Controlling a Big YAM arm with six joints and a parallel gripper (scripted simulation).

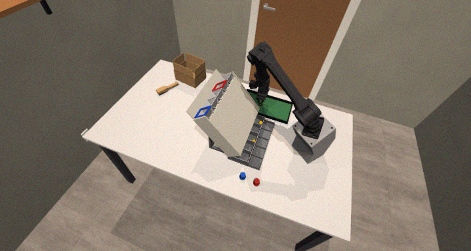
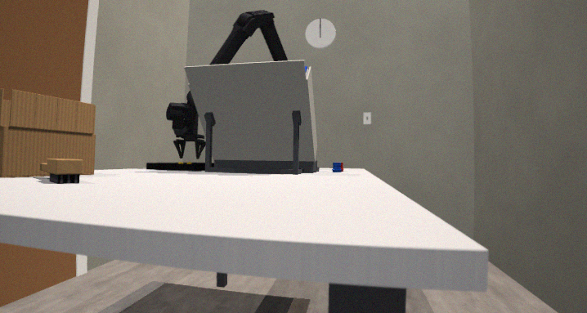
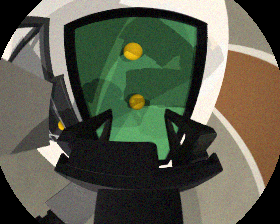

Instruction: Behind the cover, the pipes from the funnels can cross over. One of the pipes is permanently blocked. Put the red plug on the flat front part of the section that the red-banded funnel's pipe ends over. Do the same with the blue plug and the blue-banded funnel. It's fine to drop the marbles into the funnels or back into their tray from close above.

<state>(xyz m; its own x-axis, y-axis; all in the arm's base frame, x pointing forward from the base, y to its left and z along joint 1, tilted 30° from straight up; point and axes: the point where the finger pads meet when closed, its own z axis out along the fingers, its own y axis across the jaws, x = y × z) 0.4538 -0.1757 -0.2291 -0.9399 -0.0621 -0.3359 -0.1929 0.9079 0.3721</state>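
My gripper is now 50 mm above the green marble tray and 40 mm past it. Round my hand: grey cover 340 mm to the left, 160 mm above, 10 mm ahead.
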